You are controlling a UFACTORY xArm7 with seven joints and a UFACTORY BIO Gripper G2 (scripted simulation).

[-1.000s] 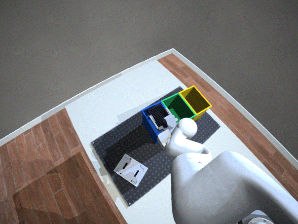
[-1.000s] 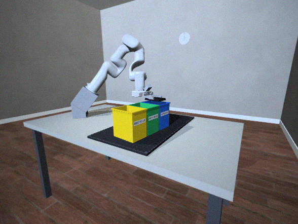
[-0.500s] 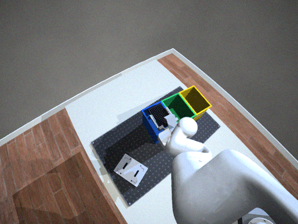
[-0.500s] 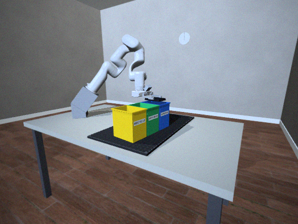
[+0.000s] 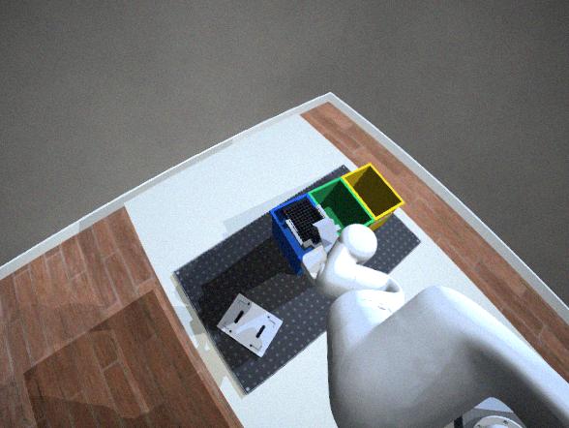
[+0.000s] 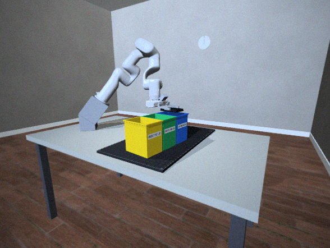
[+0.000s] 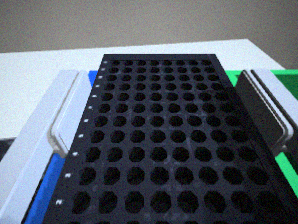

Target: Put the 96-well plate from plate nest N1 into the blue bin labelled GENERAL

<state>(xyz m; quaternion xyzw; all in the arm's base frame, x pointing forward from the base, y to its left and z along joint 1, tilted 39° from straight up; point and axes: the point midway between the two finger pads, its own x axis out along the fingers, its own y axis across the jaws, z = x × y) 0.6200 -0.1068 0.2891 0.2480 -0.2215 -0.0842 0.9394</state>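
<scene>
Right now the blue general bin is 130 mm below my hand. From my hand the other things lie so: black 96-well plate: 10 mm below; then yellow bin: 10 mm behind, 260 mm to the right, 130 mm below; then green bin: 10 mm behind, 130 mm to the right, 130 mm below.
</scene>
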